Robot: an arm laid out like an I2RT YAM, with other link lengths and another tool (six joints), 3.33 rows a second.
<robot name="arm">
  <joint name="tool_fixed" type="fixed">
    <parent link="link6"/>
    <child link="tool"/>
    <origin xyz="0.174 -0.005 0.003" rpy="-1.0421 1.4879 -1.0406"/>
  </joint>
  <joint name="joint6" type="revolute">
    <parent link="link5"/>
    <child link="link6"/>
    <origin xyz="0.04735 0 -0.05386"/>
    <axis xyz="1 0 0"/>
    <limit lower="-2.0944" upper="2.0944"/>
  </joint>
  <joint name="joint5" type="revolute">
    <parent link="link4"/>
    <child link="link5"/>
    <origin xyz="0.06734 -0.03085 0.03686"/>
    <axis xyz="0 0 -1"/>
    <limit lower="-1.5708" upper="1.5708"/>
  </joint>
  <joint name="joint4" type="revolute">
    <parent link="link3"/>
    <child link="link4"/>
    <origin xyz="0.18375 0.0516 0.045"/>
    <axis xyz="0 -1 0"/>
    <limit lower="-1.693" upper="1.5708"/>
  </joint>
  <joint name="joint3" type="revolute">
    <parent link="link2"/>
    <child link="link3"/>
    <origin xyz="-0.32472 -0.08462 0"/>
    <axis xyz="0 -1 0"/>
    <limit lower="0" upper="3.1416"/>
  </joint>
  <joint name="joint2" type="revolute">
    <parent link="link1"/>
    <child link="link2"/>
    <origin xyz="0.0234 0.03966 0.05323"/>
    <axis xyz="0 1 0"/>
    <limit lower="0" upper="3.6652"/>
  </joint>
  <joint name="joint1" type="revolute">
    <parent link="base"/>
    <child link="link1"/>
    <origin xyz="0 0 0.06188"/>
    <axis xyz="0 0 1"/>
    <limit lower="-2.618" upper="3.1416"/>
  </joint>
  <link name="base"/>
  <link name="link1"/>
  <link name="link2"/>
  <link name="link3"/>
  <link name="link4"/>
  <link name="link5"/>
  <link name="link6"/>
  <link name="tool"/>
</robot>
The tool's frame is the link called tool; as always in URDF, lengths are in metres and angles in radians.
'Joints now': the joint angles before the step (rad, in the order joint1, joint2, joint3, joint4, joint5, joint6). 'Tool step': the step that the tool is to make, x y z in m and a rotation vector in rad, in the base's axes. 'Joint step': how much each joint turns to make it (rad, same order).
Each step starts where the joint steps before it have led.
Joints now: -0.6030, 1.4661, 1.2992, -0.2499, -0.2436, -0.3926
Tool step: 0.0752, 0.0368, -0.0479, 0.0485, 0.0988, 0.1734
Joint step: 0.1410, 0.2072, 0.0997, -0.0079, -0.0251, -0.0230
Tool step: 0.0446, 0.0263, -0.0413, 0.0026, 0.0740, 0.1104
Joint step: 0.0799, 0.1475, 0.0677, -0.0001, -0.0106, -0.0416
